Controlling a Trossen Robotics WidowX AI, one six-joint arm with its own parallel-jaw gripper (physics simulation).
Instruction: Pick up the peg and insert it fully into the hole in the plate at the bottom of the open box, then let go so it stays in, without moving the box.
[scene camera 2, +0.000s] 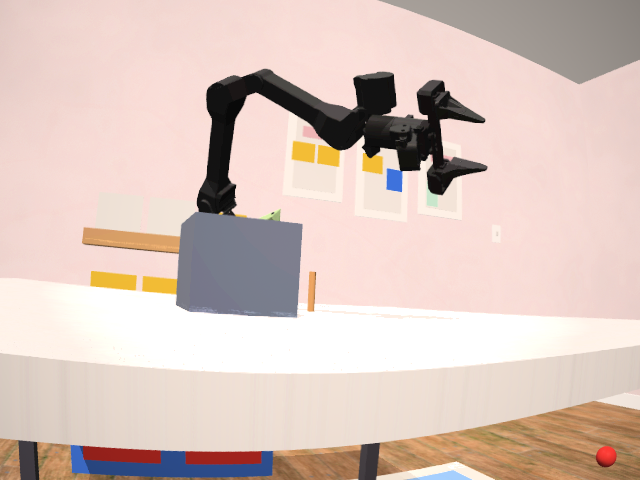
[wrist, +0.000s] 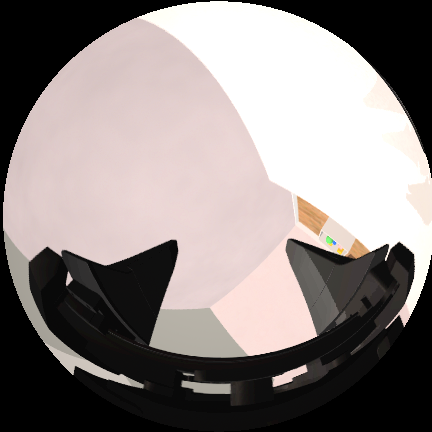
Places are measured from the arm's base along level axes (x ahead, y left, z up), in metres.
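Pixels of known places: gripper, fingertip midpoint: (scene camera 2: 486, 145) (wrist: 233, 245).
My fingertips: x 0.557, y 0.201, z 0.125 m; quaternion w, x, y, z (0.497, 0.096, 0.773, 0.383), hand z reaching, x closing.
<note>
For each thing: its middle in the pictures, then the offset to it from my fingertips. Level surfaces: height alone.
- orange-brown peg at the middle of its body: (scene camera 2: 311, 291) 0.233 m down, 0.384 m back, 0.094 m right
- grey-blue box at the middle of its body: (scene camera 2: 233, 267) 0.204 m down, 0.239 m back, 0.305 m right
- white table at its surface level: 0.273 m down
An orange-brown peg (scene camera 2: 311, 291) stands upright on the white table, just right of the box in the scene view. The grey-blue box (scene camera 2: 245, 266) stands on the table with its outer walls showing; its inside, the plate and the hole are hidden. My gripper (scene camera 2: 485, 144) (wrist: 233, 245) is open and empty, high above the table and to the right of the peg, with its fingers pointing sideways to the right in the scene view. The peg, the box and the plate cannot be made out in the wrist view.
The white table (scene camera 2: 320, 346) has a curved front edge. A light green pointed thing (scene camera 2: 272, 214) shows above the box's rim, and the arm's base is partly hidden behind the box. A shelf (scene camera 2: 129, 240) and posters are at the back wall.
</note>
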